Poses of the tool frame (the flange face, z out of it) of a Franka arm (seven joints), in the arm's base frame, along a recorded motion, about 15 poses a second.
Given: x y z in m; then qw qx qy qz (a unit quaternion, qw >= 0).
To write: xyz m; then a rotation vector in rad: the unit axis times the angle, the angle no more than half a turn. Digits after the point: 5 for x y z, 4 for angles.
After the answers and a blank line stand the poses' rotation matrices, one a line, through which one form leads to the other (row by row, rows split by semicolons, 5 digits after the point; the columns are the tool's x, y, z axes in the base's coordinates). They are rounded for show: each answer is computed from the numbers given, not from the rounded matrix.
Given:
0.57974, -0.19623, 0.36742, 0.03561, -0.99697, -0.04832, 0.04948
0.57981, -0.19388, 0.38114, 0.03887, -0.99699, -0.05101, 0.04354
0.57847, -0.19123, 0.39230, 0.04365, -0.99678, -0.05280, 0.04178
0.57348, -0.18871, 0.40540, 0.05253, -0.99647, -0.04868, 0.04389
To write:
0.57974, -0.19623, 0.36742, -3.0630, -0.1485, 0.1520
0.57981, -0.19388, 0.38114, -3.0569, -0.1564, 0.1335
0.57847, -0.19123, 0.39230, -3.0473, -0.1614, 0.1277
0.57348, -0.18871, 0.40540, -3.0299, -0.1480, 0.1335

0.99043 0.09282 -0.10210; 0.09987 -0.99279 0.06622; -0.09522 -0.07579 -0.99257
0.99100 0.09833 -0.09078; 0.10510 -0.99177 0.07306; -0.08285 -0.08195 -0.99319
0.99093 0.10161 -0.08790; 0.10891 -0.99061 0.08261; -0.07868 -0.09143 -0.99270
0.99141 0.09240 -0.09258; 0.10163 -0.98974 0.10042; -0.08236 -0.10896 -0.99063

